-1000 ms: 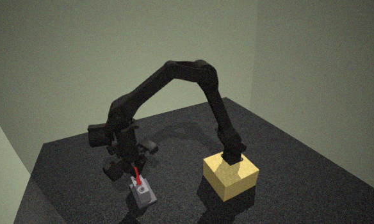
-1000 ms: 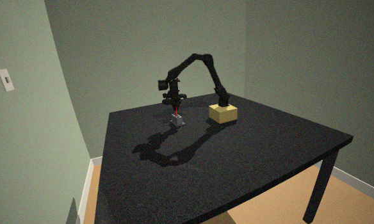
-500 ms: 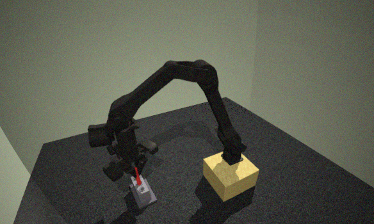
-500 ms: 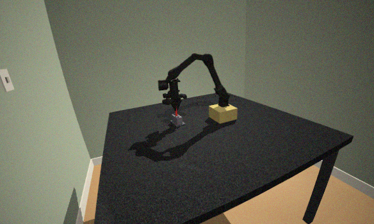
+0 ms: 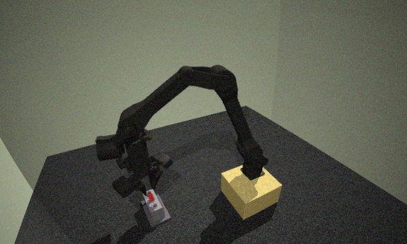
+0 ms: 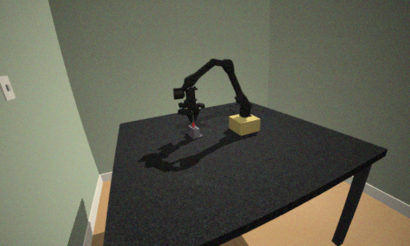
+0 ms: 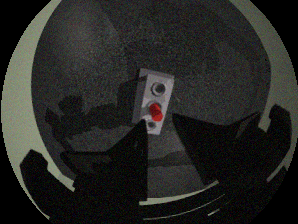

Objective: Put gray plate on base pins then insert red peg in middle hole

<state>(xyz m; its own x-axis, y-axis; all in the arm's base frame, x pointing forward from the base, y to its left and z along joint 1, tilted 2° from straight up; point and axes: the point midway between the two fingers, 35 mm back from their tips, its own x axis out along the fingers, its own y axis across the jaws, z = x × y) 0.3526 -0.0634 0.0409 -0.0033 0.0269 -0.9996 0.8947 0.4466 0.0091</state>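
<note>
Right now my gripper tip is 5 cm above the red peg. Round my gripper tip: base (9 cm below); then gray plate (5 cm below).
</note>
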